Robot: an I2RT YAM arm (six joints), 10 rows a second.
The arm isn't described. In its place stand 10 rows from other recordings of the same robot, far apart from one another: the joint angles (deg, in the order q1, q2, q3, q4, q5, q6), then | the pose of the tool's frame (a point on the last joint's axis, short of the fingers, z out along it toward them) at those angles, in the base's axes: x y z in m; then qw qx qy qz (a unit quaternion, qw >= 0).
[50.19 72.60 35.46 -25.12 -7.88 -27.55] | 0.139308 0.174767 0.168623 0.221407 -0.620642 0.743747 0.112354
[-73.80 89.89 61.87 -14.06 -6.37 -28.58] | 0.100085 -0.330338 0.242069 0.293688 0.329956 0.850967 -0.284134
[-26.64 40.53 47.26 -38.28 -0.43 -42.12] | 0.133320 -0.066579 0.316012 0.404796 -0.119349 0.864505 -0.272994
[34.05 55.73 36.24 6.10 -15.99 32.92] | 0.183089 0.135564 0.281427 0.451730 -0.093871 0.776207 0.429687
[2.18 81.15 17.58 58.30 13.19 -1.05] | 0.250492 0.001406 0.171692 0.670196 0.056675 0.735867 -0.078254
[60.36 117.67 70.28 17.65 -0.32 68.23] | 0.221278 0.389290 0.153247 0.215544 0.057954 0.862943 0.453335
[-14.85 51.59 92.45 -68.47 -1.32 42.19] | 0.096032 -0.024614 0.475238 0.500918 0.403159 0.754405 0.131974
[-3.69 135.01 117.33 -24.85 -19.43 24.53] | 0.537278 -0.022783 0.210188 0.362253 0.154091 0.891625 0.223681
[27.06 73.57 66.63 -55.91 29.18 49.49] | 0.224949 0.095424 0.303175 0.330000 0.240958 0.911254 -0.051525
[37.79 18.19 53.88 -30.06 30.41 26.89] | 0.040574 0.008659 0.397849 0.698346 0.131914 0.663547 0.233701
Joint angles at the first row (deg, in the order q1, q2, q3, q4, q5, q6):
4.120 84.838 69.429 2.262 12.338 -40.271
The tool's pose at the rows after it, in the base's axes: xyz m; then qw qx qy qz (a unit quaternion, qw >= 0):
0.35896 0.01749 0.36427 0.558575 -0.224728 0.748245 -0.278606
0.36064 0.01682 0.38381 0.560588 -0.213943 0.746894 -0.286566
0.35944 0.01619 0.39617 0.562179 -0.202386 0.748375 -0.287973
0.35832 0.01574 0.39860 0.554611 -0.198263 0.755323 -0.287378
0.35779 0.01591 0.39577 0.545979 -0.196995 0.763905 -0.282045
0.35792 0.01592 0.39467 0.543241 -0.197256 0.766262 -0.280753
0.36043 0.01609 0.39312 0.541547 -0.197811 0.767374 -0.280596
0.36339 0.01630 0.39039 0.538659 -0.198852 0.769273 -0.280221
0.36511 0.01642 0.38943 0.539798 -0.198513 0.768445 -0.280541
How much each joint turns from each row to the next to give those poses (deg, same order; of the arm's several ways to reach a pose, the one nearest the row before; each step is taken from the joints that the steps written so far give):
0.001 1.159 5.551 -4.370 1.225 0.175
0.000 0.655 4.743 -3.345 1.311 0.262
-0.001 0.108 2.820 -2.449 0.896 0.918
-0.001 0.045 1.071 -2.141 0.611 0.612
0.044 0.044 0.043 -1.551 0.109 0.808
0.000 0.066 0.001 -0.395 0.000 0.153
0.000 0.524 0.240 0.045 0.022 0.000
0.001 0.612 0.130 0.066 0.023 0.001
-0.001 0.306 0.002 0.479 0.000 -0.023

